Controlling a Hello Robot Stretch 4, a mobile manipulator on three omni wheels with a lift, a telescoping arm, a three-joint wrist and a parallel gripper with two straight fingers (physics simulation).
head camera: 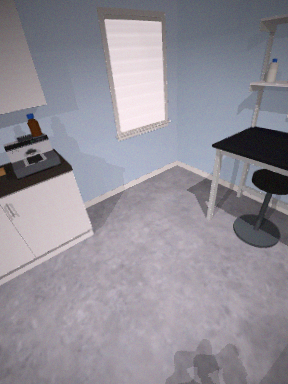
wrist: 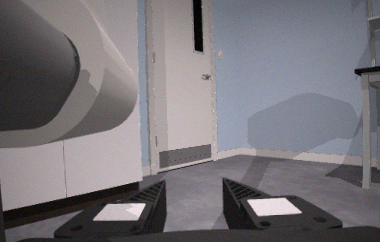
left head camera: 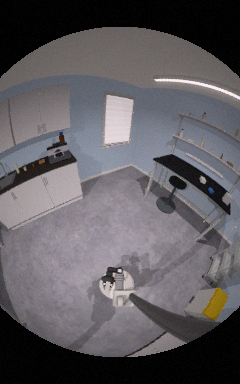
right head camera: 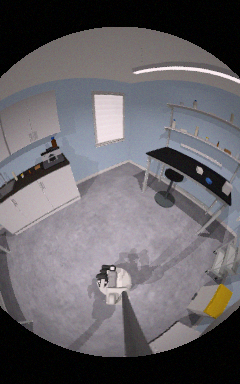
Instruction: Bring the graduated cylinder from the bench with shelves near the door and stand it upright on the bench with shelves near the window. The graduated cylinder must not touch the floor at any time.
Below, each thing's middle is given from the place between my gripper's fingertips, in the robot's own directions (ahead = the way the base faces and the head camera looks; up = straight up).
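Yellow-lidded bin [right head camera: 207, 297]: far to the right of my hand, a fair way below it, far behind it.
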